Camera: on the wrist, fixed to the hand. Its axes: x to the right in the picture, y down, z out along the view.
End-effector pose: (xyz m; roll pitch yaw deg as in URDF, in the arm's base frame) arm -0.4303 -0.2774 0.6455 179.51 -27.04 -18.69
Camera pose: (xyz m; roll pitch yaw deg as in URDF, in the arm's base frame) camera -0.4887 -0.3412 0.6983 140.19 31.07 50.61
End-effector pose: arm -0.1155 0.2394 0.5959 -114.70 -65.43 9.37
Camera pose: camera -0.0621 0.1572 0.5701 105.66 -13.53 125.44
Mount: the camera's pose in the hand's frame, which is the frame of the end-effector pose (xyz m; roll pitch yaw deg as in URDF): -0.0071 0.0797 -0.0622 -7.76 -36.19 -87.51
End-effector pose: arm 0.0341 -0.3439 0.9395 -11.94 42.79 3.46
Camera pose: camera -0.0275 -0.2824 0.8876 -61.25 -31.50 -47.98
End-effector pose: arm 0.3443 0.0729 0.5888 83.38 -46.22 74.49
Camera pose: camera 0.2607 0.0371 0.6335 51.24 28.80 23.65
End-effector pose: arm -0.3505 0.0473 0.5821 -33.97 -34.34 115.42
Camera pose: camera -0.3996 0.0775 0.4987 56.16 -52.76 -30.54
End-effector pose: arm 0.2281 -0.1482 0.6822 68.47 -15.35 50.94
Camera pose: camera 0.1476 -0.1092 0.7298 12.82 30.33 -27.36
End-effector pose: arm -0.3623 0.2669 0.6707 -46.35 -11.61 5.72
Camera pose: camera -0.3501 0.2782 0.5707 46.53 -77.90 -136.21
